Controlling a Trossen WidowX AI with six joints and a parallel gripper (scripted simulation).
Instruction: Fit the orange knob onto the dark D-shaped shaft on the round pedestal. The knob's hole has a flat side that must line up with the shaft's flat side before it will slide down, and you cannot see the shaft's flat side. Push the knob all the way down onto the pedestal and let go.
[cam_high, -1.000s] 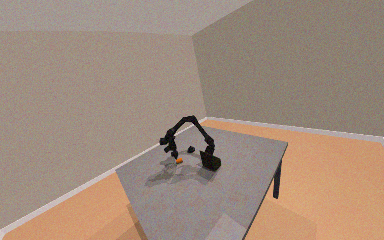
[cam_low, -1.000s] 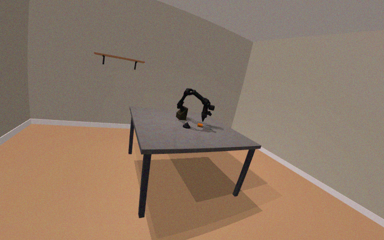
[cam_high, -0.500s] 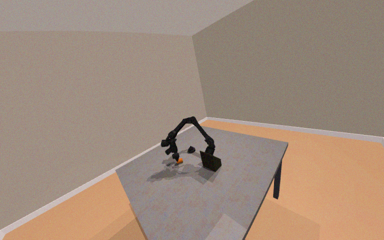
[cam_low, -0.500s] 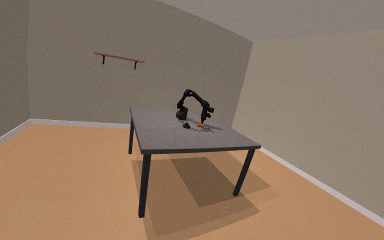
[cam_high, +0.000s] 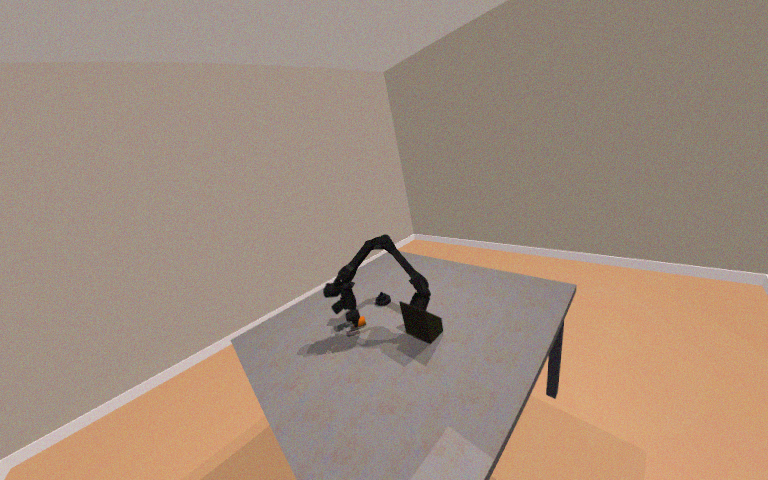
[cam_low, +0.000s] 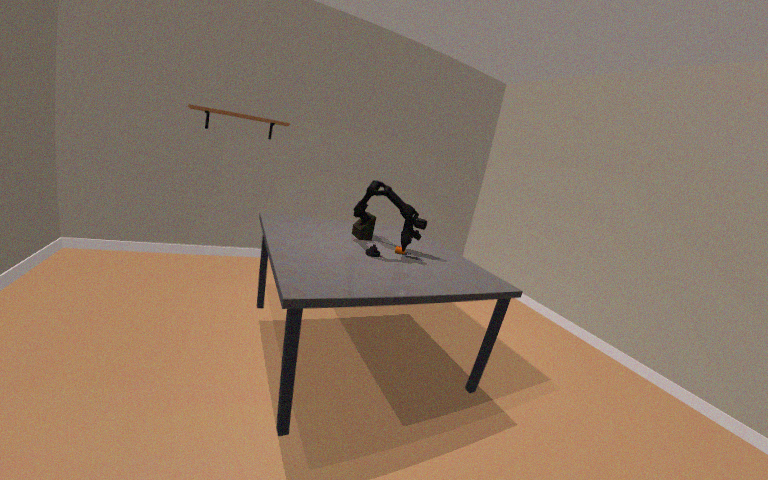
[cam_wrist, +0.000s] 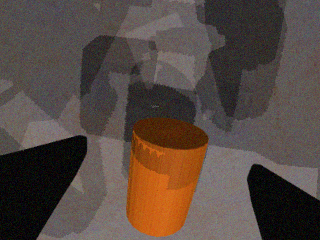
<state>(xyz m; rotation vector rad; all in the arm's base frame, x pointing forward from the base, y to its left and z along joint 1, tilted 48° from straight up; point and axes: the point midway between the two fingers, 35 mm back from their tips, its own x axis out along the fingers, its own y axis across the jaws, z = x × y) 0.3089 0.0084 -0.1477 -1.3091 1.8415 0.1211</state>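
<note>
Right now the orange knob is 10 mm behind my gripper tip, 10 mm to the right of it and 10 mm below it. The rest, counted from my gripper tip: pedestal with shaft: 10 mm ahead, 220 mm to the right.
</note>
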